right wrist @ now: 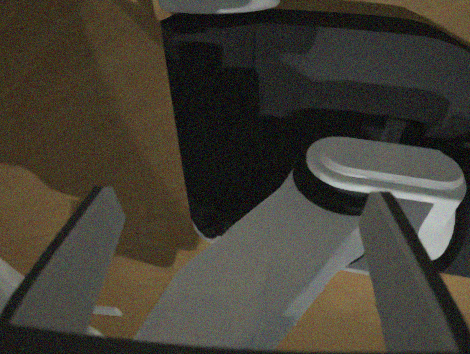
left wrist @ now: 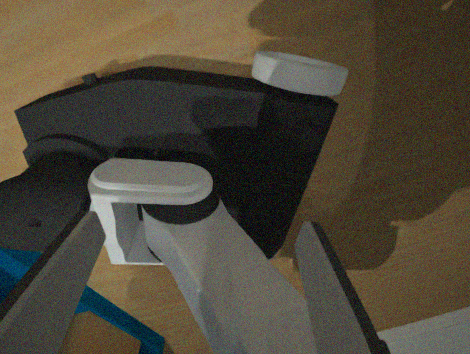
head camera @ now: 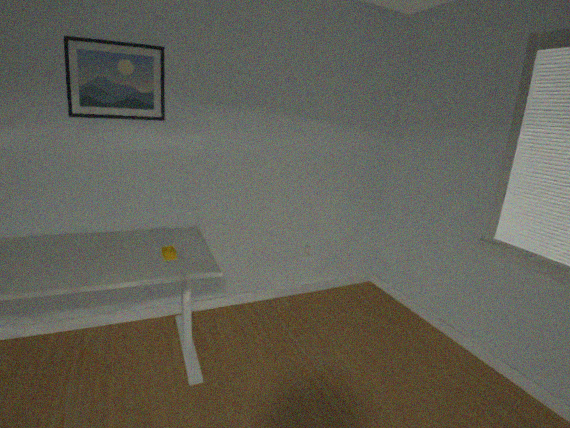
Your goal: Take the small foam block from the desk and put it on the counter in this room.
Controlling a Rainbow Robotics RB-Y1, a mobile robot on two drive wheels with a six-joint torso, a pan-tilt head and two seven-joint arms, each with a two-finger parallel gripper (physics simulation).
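Frame: origin at the robot's base, x ahead, y left, z up, level; metres.
Seen in the pictures: left gripper, fingertip midpoint: [left wrist: 202, 229]; right gripper, fingertip midpoint: [right wrist: 237, 205].
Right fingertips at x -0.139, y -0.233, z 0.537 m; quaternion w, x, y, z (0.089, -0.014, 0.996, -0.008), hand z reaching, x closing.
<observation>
Pixels of each thing's middle, then the offset from my right fingertips to it. "*": a spot on its surface instead. Level surfaces: height alone.
- small yellow block, body centre: [head camera: 169, 253] dx +1.656, dy +0.860, dz +0.206 m
- white desk, surface height: dz +0.184 m
- white desk leg, surface spot: [head camera: 187, 320] * dx +1.778, dy +0.806, dz -0.306 m
- wooden floor, surface height: dz -0.537 m
A small yellow block [head camera: 169, 253] lies on the white desk [head camera: 75, 260], near its right end, in the head camera view; it looks like the foam block. The counter does not show in these views. My left gripper [left wrist: 202, 229] is open and empty in the left wrist view, with the robot's own base and torso between and behind its fingers. My right gripper [right wrist: 237, 205] is open and empty in the right wrist view, over the same base. Neither gripper shows in the head camera view, and both are away from the block.
A white desk leg [head camera: 187, 320] stands on the wooden floor [head camera: 280, 360]. A framed picture [head camera: 116, 80] hangs on the wall above the desk. A window with blinds [head camera: 542, 155] is at the right. Part of a blue frame [left wrist: 120, 320] shows low in the left wrist view.
</observation>
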